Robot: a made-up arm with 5 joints.
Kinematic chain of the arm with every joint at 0, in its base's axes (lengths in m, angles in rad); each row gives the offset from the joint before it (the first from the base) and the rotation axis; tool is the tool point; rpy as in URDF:
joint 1: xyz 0 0 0.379 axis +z
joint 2: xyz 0 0 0 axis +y
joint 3: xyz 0.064 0 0.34 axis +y
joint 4: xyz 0.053 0 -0.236 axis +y
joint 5: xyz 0.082 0 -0.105 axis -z
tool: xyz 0 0 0 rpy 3.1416 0 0
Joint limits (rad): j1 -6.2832..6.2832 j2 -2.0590..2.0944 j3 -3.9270..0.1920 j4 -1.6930..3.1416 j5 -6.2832..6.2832
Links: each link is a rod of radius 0.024 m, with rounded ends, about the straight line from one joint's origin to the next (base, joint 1, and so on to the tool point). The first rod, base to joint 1, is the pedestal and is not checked.
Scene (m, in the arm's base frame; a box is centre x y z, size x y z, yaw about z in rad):
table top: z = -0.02
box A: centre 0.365 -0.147 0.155 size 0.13 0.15 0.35 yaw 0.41
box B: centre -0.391 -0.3 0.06 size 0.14 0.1 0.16 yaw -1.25
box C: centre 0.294 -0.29 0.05 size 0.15 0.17 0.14 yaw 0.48
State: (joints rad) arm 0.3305 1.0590 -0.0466 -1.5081 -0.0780
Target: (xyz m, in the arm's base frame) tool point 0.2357 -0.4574 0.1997
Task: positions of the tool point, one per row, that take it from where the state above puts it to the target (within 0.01 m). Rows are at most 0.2 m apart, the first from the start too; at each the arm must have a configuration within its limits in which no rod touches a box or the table.
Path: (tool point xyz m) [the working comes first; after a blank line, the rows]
Joints at the target: -1.0950 1.2447 -1.1866 -1.0491 -0.0780
Straight joint move there: touches box A.

1: 0.3294 0.0984 0.2671
2: 0.3928 0.1003 0.2867
3: 0.4476 0.0954 0.3225
4: 0.4894 0.0839 0.3707
5: 0.5151 0.0671 0.4269
6: 0.5236 -0.0604 0.5012
7: 0.4873 -0.1830 0.5789
8: 0.4109 -0.2833 0.6570
9: 0.4037 -0.3894 0.5154
10: 0.3393 -0.4561 0.3543
11: 0.2357 -0.4574 0.1997

